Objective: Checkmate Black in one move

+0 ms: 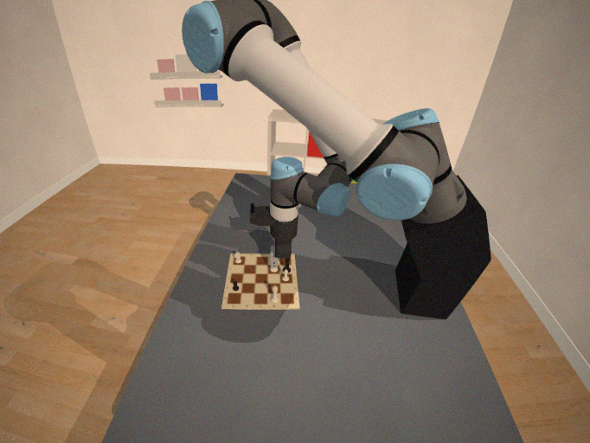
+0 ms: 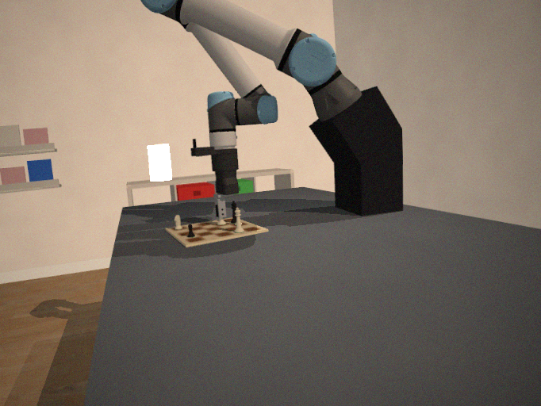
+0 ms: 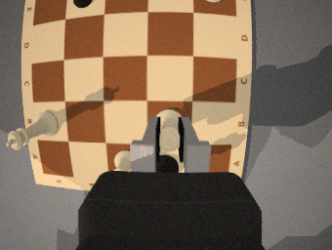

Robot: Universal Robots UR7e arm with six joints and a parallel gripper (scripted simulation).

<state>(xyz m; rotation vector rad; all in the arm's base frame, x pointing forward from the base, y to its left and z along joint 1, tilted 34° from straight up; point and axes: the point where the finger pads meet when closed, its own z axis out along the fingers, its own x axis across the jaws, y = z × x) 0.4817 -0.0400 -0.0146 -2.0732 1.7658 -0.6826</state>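
Now: the black king 40 mm behind my hand and 10 mm below it. Round my hand: chessboard: 40 mm to the left, 40 mm below, 30 mm ahead; then black pawn: 100 mm ahead, 90 mm to the left, 30 mm below.
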